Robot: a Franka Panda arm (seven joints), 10 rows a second.
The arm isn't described. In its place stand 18 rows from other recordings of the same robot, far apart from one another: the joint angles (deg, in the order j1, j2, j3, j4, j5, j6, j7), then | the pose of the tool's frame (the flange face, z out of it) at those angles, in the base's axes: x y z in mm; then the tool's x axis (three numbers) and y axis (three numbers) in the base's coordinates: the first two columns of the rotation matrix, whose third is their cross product.
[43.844, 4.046, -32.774, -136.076, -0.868, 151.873, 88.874] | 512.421 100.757 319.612 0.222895 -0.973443 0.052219 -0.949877 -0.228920 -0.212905
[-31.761, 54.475, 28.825, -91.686, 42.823, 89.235, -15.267] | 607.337 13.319 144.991 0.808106 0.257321 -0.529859 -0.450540 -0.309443 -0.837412
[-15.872, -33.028, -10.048, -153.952, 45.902, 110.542, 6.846] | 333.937 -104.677 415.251 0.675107 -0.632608 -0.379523 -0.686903 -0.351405 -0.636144
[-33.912, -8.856, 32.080, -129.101, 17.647, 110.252, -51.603] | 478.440 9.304 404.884 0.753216 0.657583 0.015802 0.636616 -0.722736 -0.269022
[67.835, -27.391, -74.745, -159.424, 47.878, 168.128, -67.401] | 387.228 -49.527 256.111 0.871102 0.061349 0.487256 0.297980 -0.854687 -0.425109
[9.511, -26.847, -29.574, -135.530, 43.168, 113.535, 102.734] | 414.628 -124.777 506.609 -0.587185 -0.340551 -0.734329 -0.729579 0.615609 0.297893
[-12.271, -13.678, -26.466, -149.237, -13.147, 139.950, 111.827] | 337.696 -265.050 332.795 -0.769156 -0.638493 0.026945 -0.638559 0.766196 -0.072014
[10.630, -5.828, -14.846, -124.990, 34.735, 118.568, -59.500] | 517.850 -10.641 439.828 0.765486 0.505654 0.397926 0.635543 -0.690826 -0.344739
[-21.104, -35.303, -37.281, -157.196, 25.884, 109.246, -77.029] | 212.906 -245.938 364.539 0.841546 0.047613 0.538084 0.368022 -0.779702 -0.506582
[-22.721, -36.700, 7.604, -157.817, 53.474, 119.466, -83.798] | 343.225 -54.005 410.763 0.662514 0.427953 0.614762 0.673565 -0.699423 -0.238996
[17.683, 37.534, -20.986, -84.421, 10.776, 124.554, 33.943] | 721.176 14.072 320.160 0.778898 -0.617963 0.106952 -0.621190 -0.783650 -0.003952
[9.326, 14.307, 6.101, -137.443, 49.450, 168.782, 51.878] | 502.416 88.029 231.636 0.135535 -0.964180 -0.228009 -0.945382 -0.056996 -0.320944
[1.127, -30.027, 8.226, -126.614, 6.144, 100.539, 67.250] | 392.473 84.742 582.493 0.503466 -0.863986 -0.007095 -0.861958 -0.501684 -0.073087
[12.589, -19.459, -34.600, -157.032, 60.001, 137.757, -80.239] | 362.126 -123.149 306.170 0.832260 -0.006940 0.554342 0.329458 -0.798007 -0.504621
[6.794, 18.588, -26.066, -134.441, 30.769, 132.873, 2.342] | 452.330 -159.360 186.739 0.670421 -0.672356 -0.313806 -0.729108 -0.675411 -0.110554
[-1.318, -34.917, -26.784, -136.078, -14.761, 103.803, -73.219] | 322.479 -218.994 514.097 0.601981 0.798435 0.010981 0.798487 -0.602011 -0.000726
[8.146, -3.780, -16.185, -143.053, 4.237, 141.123, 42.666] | 461.403 -64.589 311.255 0.589021 -0.807732 -0.024962 -0.807142 -0.586513 -0.067263
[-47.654, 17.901, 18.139, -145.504, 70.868, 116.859, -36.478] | 368.728 -134.019 148.646 0.694618 -0.524393 -0.492461 -0.641827 -0.142574 -0.753479
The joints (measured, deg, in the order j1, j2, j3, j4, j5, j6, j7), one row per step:
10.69 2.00 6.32 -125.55 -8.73 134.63 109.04
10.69 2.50 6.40 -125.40 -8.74 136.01 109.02
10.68 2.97 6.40 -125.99 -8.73 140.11 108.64
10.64 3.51 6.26 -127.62 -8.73 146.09 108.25
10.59 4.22 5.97 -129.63 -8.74 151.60 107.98
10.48 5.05 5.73 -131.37 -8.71 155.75 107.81
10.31 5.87 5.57 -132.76 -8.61 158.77 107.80
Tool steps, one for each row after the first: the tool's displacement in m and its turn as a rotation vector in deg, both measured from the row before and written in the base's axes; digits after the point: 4 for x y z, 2 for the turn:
0.0029 0.0021 -0.0012 0.47 -0.92 0.26
0.0035 0.0025 -0.0018 1.23 -2.72 0.83
0.0013 0.0008 -0.0069 1.61 -3.39 0.87
-0.0014 -0.0018 -0.0119 1.29 -2.44 0.52
-0.0025 -0.0027 -0.0131 0.89 -1.33 0.21
-0.0027 -0.0030 -0.0123 0.66 -0.62 -0.10

